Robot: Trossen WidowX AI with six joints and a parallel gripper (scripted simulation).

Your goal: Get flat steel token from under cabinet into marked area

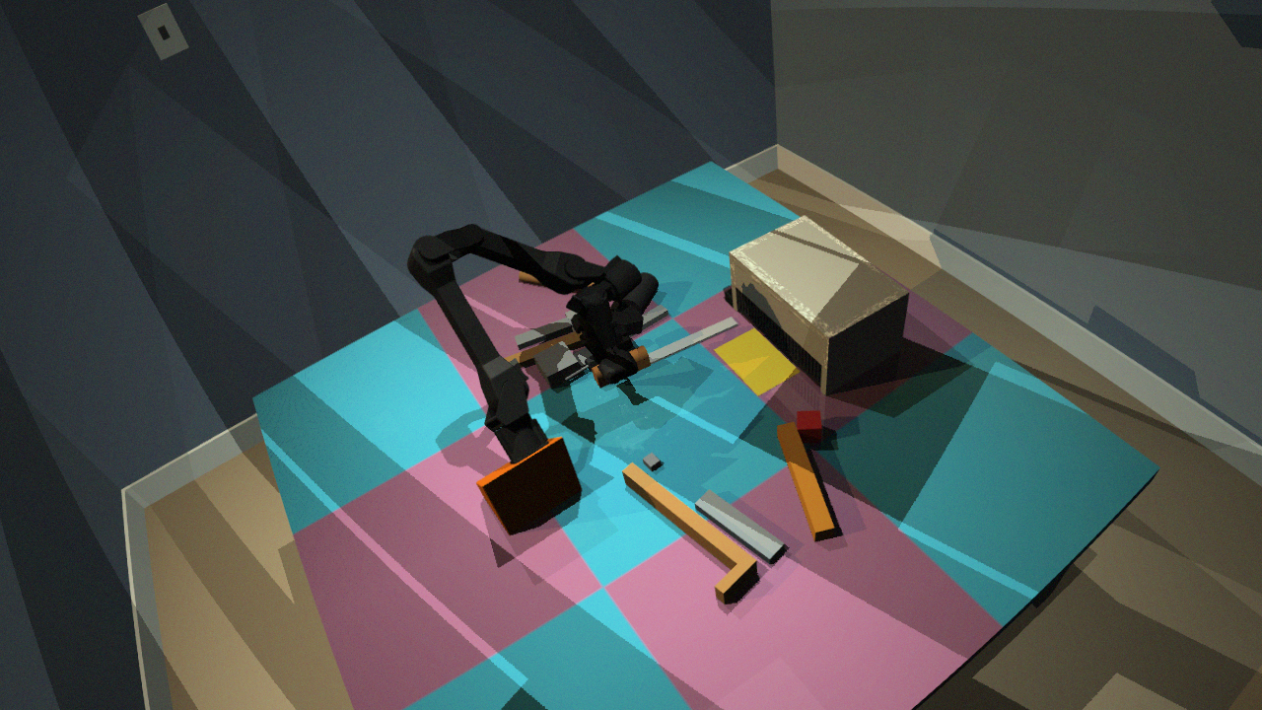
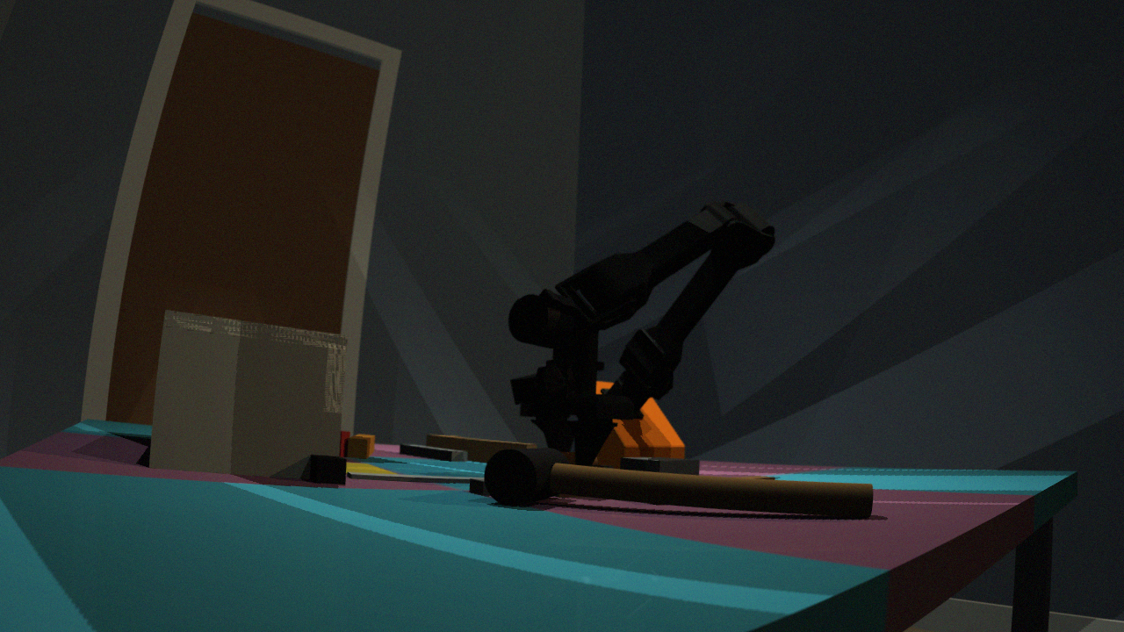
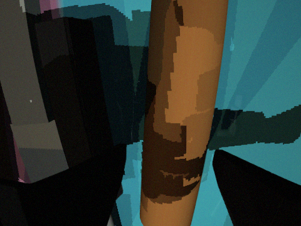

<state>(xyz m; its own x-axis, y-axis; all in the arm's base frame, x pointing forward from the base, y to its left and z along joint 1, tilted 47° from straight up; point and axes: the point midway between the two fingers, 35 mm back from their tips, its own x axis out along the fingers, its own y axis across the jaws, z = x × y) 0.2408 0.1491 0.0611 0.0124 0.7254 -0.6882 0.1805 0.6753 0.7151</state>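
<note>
Now: the screwdriver 5 cm to the left of my gripper tip and 1 cm behind it. The rest, counted from my gripper tip: long wooden stick: 14 cm to the left, 3 cm behind; then small grey cube: 22 cm to the right, 6 cm behind; then grey block: 9 cm to the left, 7 cm behind, 1 cm above.
</note>
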